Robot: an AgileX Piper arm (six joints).
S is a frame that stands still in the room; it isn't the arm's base.
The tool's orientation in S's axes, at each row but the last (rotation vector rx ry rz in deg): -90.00 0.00 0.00; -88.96 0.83 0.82; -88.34 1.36 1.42; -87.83 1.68 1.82; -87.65 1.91 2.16
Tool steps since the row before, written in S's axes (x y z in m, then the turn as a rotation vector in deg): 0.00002 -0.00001 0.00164 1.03 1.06 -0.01; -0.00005 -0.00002 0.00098 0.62 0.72 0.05; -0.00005 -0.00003 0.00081 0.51 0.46 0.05; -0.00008 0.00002 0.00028 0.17 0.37 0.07; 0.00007 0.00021 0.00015 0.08 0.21 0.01
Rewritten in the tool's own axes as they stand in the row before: 0.00002 -0.00164 -0.00001 1.03 0.01 1.06; -0.00007 -0.00098 0.00000 0.62 -0.05 0.72; -0.00008 -0.00081 -0.00001 0.51 -0.05 0.46; -0.00009 -0.00028 0.00003 0.17 -0.06 0.37; 0.00006 -0.00014 0.00022 0.08 -0.01 0.21
